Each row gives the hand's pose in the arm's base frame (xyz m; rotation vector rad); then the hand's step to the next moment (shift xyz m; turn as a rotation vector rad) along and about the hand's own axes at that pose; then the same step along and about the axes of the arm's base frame.
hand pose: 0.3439 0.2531 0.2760 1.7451 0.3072 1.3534
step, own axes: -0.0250 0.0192 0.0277 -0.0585 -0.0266 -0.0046
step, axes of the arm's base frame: 0.0090 -0.0409 -0.0025 -0.0178 -0.0205 -0.0584
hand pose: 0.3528 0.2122 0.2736 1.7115 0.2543 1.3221
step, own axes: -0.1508 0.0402 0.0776 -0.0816 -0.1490 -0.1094
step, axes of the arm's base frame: -0.0090 -0.1605 -0.0674 -0.0722 0.0878 -0.1670
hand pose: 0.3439 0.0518 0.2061 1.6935 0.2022 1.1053
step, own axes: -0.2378 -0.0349 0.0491 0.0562 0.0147 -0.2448
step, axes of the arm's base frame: -0.0834 -0.1620 -0.1642 -0.1562 0.1913 0.0483
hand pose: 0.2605 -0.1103 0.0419 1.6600 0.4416 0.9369
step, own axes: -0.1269 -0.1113 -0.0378 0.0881 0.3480 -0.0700
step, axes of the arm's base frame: -0.0870 -0.0316 -0.1462 -0.0623 0.0003 0.3604
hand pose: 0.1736 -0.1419 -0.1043 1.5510 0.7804 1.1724
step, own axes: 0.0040 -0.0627 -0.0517 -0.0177 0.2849 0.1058
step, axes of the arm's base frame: -0.0431 0.0389 -0.0570 0.0741 -0.1339 0.2632
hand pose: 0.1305 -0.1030 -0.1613 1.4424 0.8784 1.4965
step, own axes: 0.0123 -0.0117 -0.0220 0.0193 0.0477 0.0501
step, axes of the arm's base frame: -0.0202 0.0174 -0.0078 0.0453 -0.0043 0.0555
